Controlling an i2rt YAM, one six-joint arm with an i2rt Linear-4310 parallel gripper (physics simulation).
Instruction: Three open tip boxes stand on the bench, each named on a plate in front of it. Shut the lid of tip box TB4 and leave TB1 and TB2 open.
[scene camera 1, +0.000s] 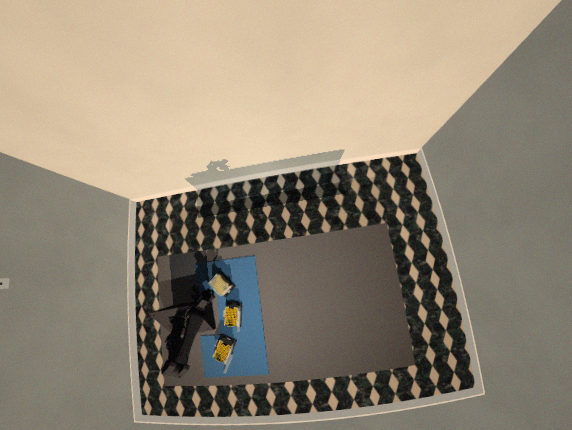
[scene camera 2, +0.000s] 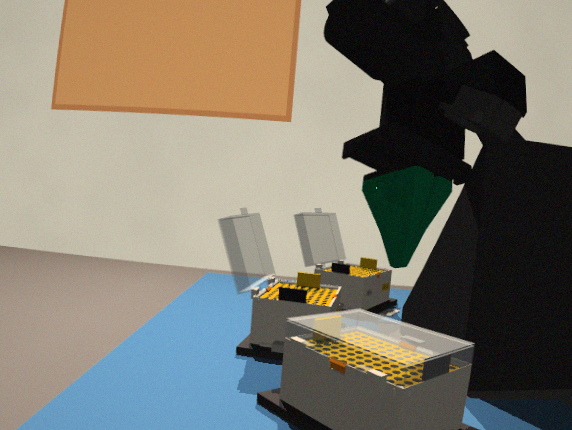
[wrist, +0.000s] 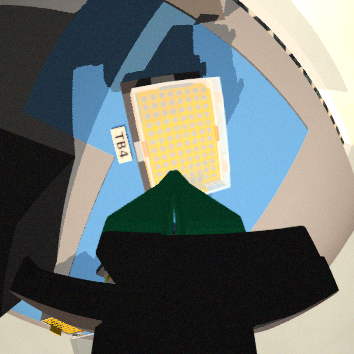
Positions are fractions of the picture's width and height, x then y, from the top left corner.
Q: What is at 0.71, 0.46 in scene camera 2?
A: My gripper.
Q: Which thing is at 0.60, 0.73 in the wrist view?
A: My gripper.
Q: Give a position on a blue mat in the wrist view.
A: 0.22, 0.26
